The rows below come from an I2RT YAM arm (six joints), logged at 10 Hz.
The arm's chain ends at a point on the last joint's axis. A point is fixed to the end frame.
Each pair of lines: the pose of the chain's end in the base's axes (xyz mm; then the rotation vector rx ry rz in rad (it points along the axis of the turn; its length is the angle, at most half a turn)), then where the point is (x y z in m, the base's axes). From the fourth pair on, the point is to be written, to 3 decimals.
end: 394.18 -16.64 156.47 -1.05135 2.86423 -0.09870
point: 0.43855 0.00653 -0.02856
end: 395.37 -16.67 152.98 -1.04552 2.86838 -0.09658
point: 0.43945 0.00647 -0.03212
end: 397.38 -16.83 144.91 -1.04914 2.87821 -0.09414
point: 0.43954 0.00596 -0.04068
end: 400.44 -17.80 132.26 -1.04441 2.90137 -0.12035
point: 0.440 0.000 -0.054
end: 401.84 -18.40 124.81 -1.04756 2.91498 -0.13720
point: 0.440 -0.003 -0.062
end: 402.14 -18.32 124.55 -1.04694 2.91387 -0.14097
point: 0.440 -0.003 -0.063
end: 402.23 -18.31 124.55 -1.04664 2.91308 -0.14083
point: 0.441 -0.003 -0.063
